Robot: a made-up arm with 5 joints. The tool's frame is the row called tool. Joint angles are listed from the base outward. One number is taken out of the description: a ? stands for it. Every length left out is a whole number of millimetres.
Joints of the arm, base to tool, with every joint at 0 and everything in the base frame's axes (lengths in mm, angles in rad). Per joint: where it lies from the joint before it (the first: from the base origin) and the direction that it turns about. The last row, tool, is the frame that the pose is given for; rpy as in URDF.
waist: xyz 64 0 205 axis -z
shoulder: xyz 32 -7 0 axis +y
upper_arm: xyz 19 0 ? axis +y
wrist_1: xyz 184 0 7 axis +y
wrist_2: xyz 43 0 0 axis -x
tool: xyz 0 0 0 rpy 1.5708 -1.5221 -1.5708
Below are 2 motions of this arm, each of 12 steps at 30 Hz.
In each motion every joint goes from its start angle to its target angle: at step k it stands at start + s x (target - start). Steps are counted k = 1, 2, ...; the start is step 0. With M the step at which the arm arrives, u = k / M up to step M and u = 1 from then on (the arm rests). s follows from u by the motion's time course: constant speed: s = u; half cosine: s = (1 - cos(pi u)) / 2; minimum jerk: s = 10 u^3 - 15 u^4 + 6 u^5.
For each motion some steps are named. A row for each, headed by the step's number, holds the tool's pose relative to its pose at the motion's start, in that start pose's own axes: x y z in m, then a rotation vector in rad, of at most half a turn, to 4 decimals.
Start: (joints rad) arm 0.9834 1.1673 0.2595 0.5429 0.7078
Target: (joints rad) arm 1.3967 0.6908 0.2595 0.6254 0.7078
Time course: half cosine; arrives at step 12
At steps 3, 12:
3: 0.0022 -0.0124 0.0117 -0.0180 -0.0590 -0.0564
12: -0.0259 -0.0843 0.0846 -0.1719 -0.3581 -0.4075

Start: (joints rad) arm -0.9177 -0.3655 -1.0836 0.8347 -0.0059
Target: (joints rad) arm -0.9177 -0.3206 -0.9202 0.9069 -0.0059
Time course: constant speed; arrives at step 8
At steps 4, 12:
4: -0.0199 -0.0011 -0.0151 -0.0077 0.1400 0.0000
12: -0.0411 -0.0022 -0.0279 -0.0153 0.2801 0.0000

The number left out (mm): 75
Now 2 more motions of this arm.
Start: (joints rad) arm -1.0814 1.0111 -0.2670 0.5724 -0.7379
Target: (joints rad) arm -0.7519 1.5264 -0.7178 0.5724 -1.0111
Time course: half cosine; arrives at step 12
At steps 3, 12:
3: 0.0071 -0.0104 -0.0067 -0.0151 -0.0021 -0.0868
12: 0.0314 -0.0817 -0.0411 -0.0958 -0.0195 -0.5944

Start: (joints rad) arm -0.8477 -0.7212 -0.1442 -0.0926 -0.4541
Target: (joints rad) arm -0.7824 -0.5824 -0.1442 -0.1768 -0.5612
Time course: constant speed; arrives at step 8
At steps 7, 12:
7: -0.0206 -0.0219 -0.0050 -0.0539 0.0230 -0.0477
12: -0.0234 -0.0252 -0.0054 -0.0619 0.0258 -0.0547

